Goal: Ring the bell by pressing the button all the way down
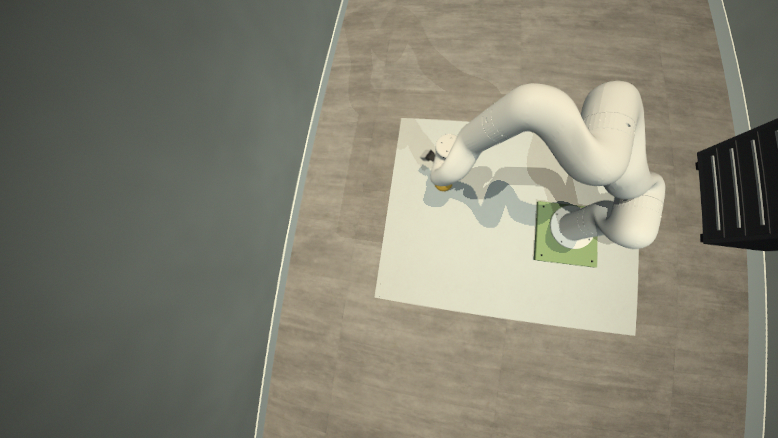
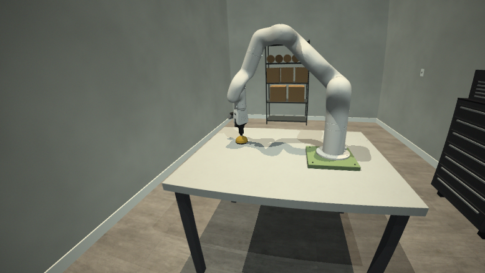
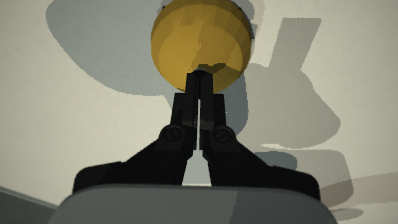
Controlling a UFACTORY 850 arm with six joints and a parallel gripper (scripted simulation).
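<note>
The button is 3 cm below my hand. Also, from my hand: bell: 4 cm below.
</note>
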